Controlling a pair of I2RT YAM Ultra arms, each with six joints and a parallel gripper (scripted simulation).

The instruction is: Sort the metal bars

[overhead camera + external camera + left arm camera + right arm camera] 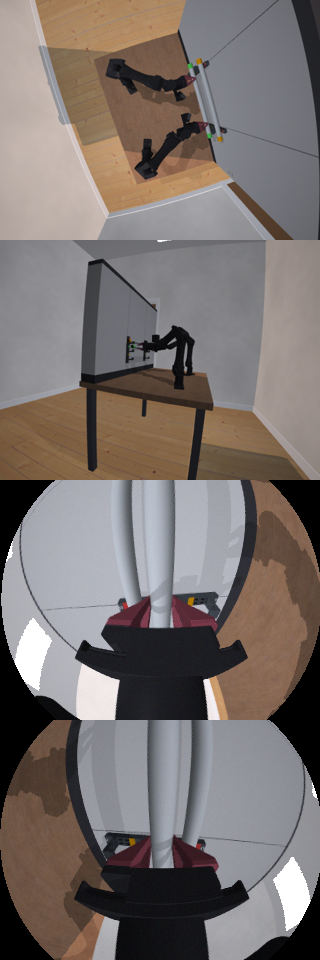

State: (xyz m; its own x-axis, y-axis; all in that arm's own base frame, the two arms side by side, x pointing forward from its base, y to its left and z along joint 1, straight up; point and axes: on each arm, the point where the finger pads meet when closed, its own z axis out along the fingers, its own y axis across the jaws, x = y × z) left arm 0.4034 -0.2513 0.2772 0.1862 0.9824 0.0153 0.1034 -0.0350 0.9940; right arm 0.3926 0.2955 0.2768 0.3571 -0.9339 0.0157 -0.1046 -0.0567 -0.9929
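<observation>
The metal bar lies 4 cm ahead of my right hand, 14 cm to the left of it and 5 cm above it. The rest, counted from my right hand: green-ended bar 15 cm to the left; then grey wall panel 14 cm ahead, 17 cm to the left, 15 cm above.
My left gripper is now 150 mm to the left of the green-ended bar and 10 mm short of it. The rest, counted from my left hand: metal bar (160 mm to the right, 60 mm ahead, 50 mm above); grey wall panel (150 mm ahead, 150 mm above, 130 mm to the right).
</observation>
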